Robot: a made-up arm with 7 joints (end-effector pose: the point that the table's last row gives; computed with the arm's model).
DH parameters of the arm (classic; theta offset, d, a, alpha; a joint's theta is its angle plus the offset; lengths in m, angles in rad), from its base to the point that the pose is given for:
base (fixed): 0.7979 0 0.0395 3.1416
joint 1: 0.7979 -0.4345 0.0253 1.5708
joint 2: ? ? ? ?
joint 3: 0 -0.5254 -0.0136 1.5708
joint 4: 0 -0.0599 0.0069 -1.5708
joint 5: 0 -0.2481 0.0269 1.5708
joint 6: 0 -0.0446 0.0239 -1.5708
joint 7: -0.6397 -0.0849 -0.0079 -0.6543
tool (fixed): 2.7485 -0.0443 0 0
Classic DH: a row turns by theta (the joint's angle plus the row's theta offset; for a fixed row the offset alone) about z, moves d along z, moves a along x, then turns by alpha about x.
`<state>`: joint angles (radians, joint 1 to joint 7).
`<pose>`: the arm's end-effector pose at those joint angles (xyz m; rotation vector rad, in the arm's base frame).
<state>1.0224 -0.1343 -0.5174 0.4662 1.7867 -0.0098 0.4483</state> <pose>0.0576 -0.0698 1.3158 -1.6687 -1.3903 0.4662</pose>
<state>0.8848 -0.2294 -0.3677 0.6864 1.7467 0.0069 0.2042</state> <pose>0.0626 -0.0489 1.2940 -1.3588 -1.5361 0.5129</pose>
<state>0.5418 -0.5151 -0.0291 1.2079 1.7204 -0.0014 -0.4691</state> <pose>-0.0221 -0.0348 1.2068 -0.5175 -1.9156 0.4244</pose>
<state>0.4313 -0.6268 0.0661 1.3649 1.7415 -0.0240 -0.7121</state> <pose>-0.0693 -0.0438 1.1669 -0.2033 -2.0364 0.3711</pose>
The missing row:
joint 2: 0 -0.0122 0.0297 -1.5708
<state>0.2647 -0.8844 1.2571 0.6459 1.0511 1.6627 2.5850</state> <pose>-0.5638 -0.0152 0.7490 -0.0039 0.0273 -0.9009</pose>
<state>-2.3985 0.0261 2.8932 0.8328 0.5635 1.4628 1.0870</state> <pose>0.1239 -0.1655 1.0308 -0.1357 -0.5754 -0.4338</pose>
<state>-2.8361 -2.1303 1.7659 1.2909 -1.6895 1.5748 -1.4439</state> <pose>0.5577 0.1348 0.2118 0.6774 -2.2006 0.5659</pose>
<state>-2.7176 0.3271 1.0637 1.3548 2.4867 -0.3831 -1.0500</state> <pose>-0.2121 0.4725 0.9546 0.8044 -0.5836 2.5447</pose>
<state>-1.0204 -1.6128 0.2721 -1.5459 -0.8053 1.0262 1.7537</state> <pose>-0.3816 -0.4570 0.1733 0.8815 1.6888 0.6316</pose>
